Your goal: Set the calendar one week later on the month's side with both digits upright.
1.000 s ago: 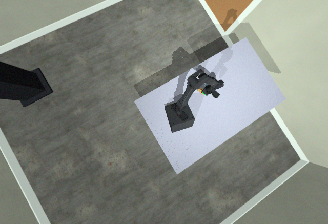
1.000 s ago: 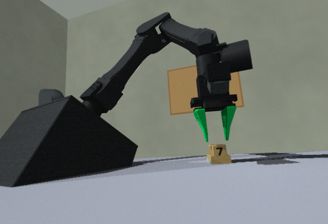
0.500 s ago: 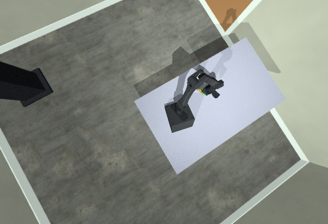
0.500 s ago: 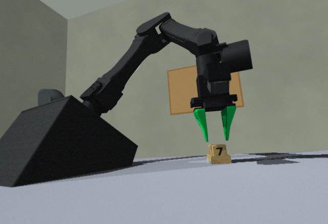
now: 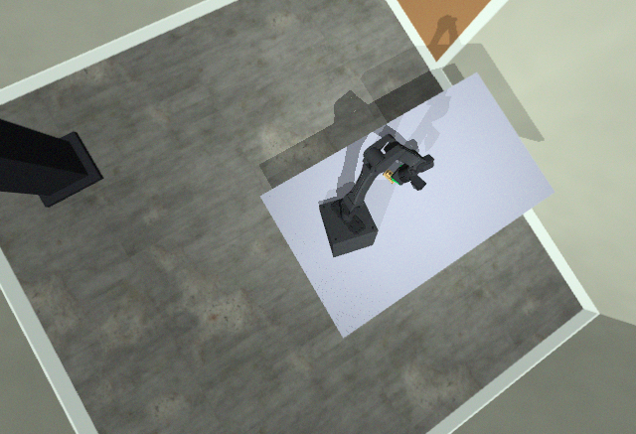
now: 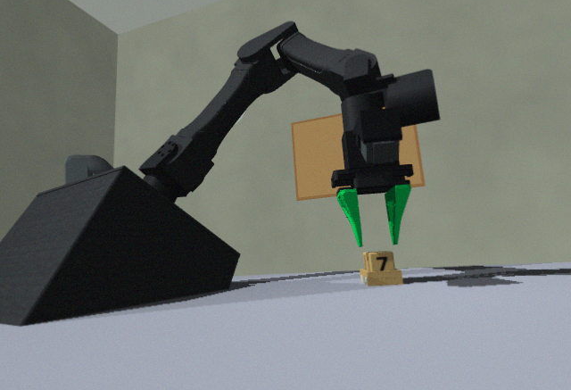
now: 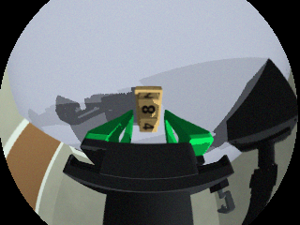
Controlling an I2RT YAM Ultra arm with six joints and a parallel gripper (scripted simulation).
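Now: the wooden cube 30 mm below my hand. Round my hand: wooden tray (50 mm below, 10 mm to the left).
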